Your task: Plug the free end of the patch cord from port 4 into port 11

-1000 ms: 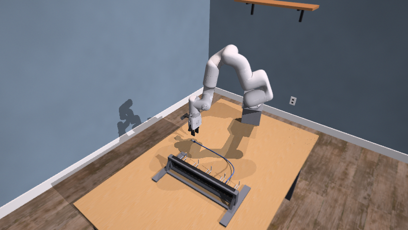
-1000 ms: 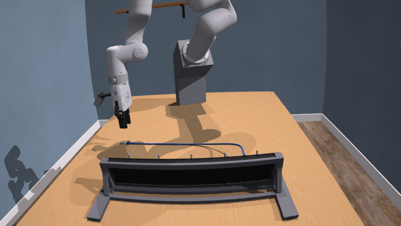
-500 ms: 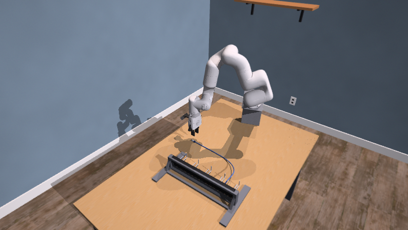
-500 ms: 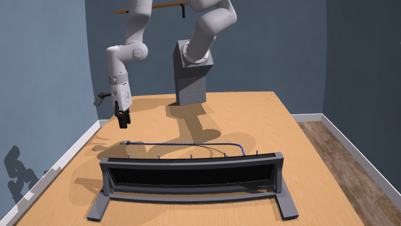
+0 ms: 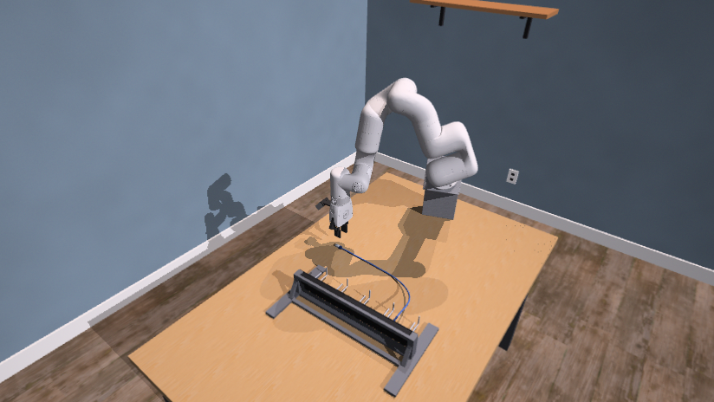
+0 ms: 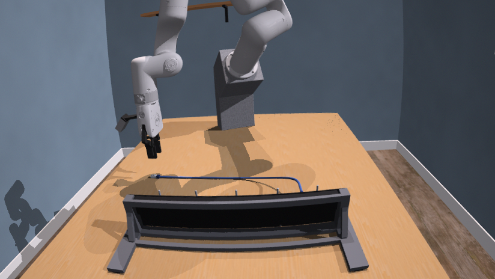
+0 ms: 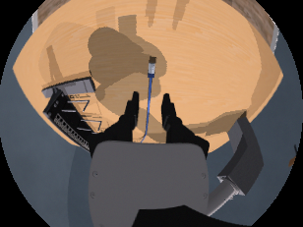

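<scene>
Now: hand 2 cm to the left of the plug and 9 cm above it.
</scene>
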